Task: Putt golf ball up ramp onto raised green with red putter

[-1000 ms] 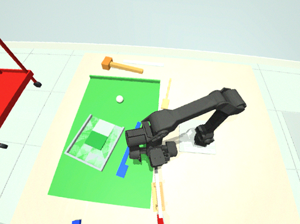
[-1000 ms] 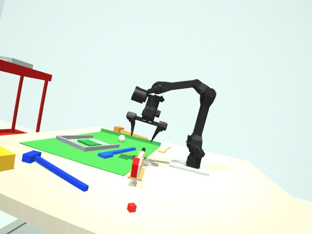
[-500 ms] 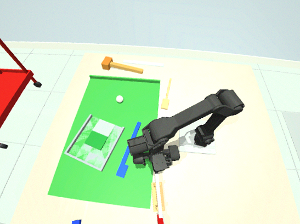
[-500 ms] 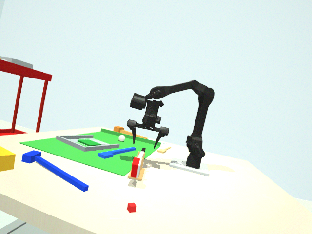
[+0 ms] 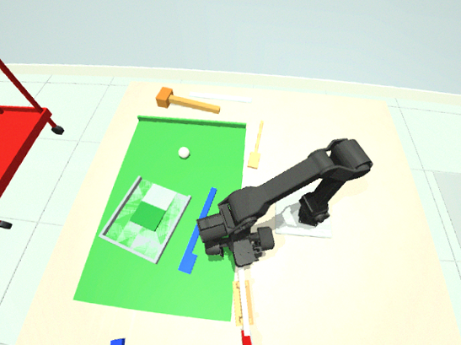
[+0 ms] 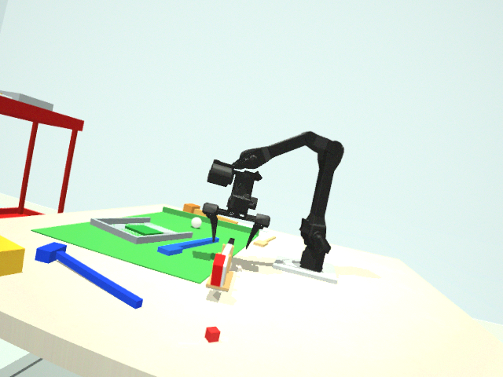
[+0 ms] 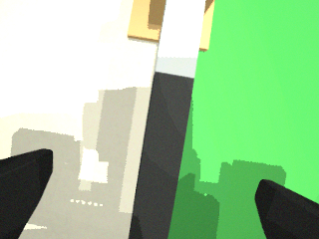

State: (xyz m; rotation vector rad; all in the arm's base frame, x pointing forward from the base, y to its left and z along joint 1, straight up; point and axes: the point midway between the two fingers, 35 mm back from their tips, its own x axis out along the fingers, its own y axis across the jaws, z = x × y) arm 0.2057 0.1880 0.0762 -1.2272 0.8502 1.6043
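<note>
The tan wooden stand is 120 mm to the left of my gripper tip, 50 mm behind it and 20 mm below it. Also, from my gripper tip: green mat 270 mm ahead, 140 mm to the right, 50 mm below; then red cube 360 mm to the left, 150 mm behind, 50 mm below; then blue mallet 350 mm to the left, 140 mm ahead, 40 mm below.
</note>
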